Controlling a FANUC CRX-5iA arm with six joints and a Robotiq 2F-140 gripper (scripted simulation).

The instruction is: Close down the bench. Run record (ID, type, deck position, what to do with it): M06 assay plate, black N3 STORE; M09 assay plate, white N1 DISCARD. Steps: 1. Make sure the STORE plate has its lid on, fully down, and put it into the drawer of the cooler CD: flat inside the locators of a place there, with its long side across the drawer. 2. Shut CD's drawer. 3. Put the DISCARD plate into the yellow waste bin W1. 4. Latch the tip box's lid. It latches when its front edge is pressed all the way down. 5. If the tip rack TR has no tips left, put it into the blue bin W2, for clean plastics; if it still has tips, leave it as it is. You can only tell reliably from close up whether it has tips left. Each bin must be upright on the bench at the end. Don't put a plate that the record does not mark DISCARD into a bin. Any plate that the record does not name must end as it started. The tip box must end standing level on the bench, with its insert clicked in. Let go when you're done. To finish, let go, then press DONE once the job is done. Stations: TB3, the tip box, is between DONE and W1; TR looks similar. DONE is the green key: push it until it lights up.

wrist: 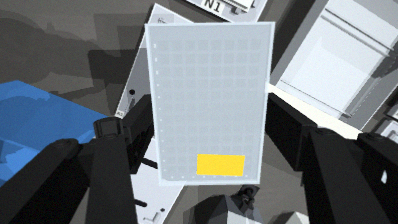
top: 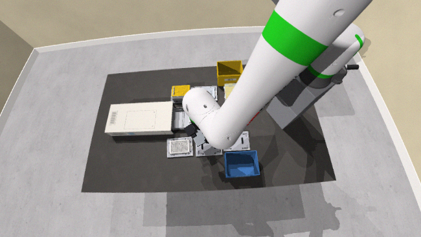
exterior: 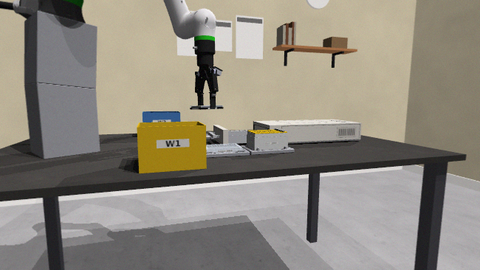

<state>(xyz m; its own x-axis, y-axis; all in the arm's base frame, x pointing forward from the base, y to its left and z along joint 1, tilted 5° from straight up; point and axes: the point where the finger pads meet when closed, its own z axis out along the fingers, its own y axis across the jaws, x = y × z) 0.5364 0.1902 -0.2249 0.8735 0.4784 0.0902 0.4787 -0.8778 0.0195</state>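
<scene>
My hand is 150 mm to the left of the drawer, 130 mm short of it and 130 mm above it. From my hand the other things lie so: white assay plate: 160 mm ahead, 150 mm below, 40 mm to the left; done key box: 210 mm behind, 170 mm to the right, 120 mm below; cooler CD: 280 mm ahead, 150 mm to the right, 130 mm below.
</scene>
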